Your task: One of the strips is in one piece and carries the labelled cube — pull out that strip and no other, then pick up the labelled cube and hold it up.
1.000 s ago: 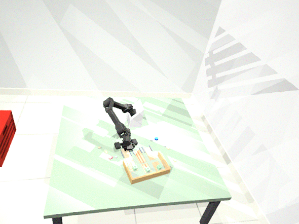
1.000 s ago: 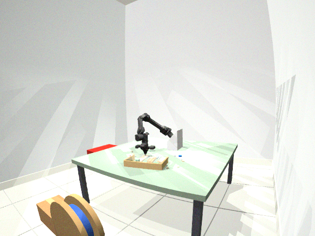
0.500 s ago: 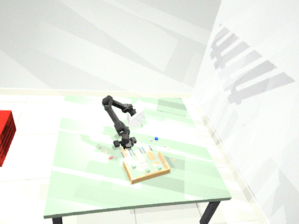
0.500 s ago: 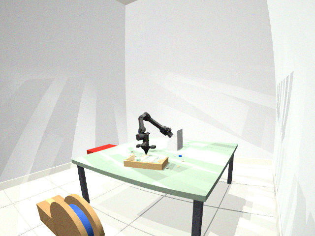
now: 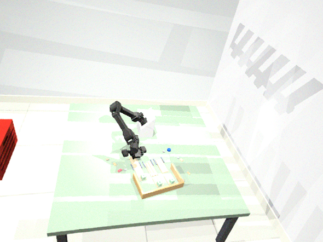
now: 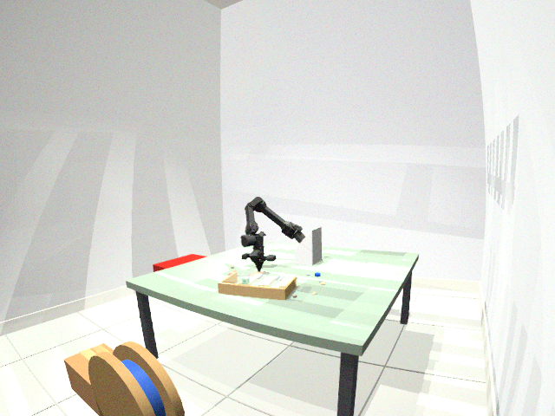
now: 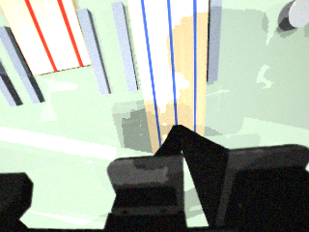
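The pink block is 11 cm to the right of my gripper tip and 11 cm ahead of it. Also, from my gripper tip: blue piece 32 cm to the left, 8 cm behind.
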